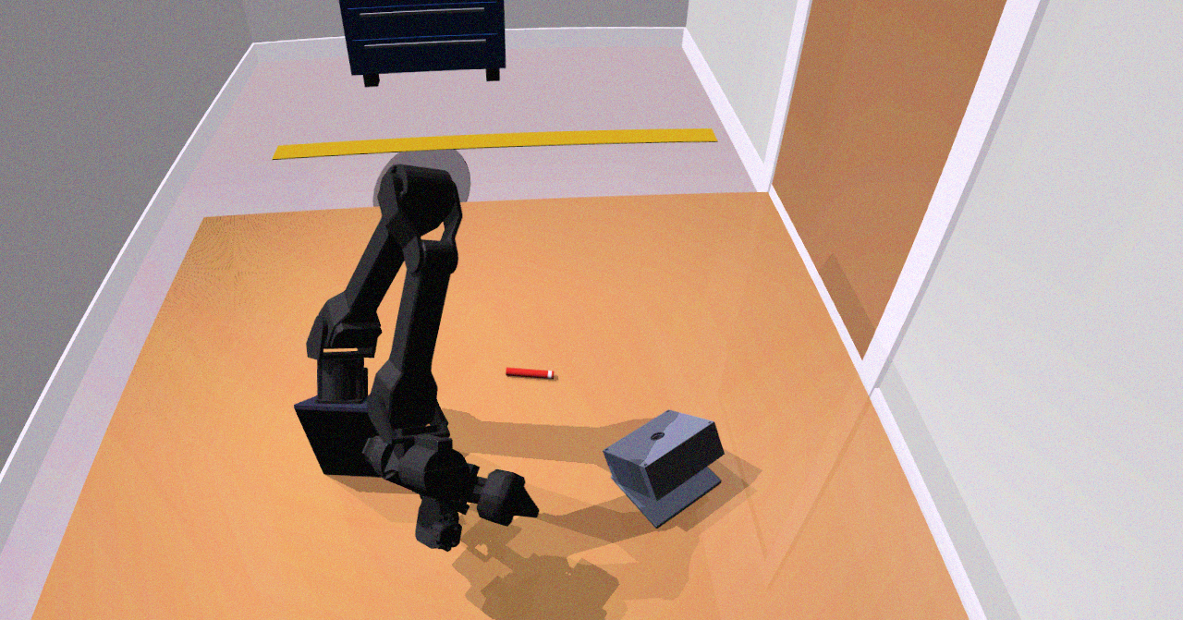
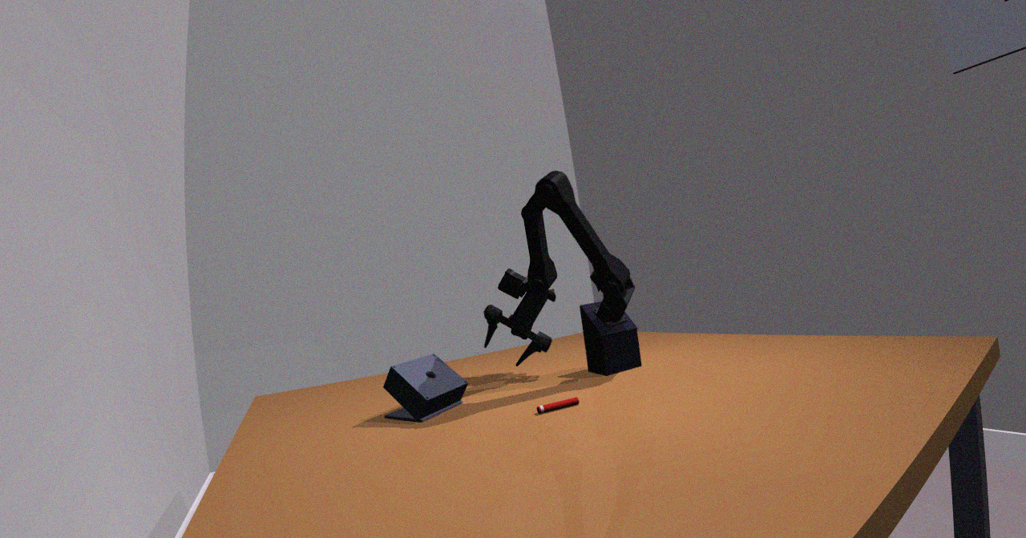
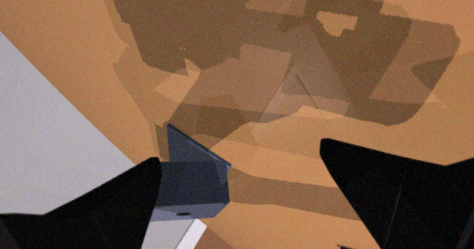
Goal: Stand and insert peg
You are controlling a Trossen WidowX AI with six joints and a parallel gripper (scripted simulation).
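Right now my gripper tip is 6 cm short of the red peg, 28 cm to the right of it and 6 cm above it. From my gripper tip the other things lie so: sloped grey panel: 22 cm ahead, 7 cm to the left, 1 cm below.
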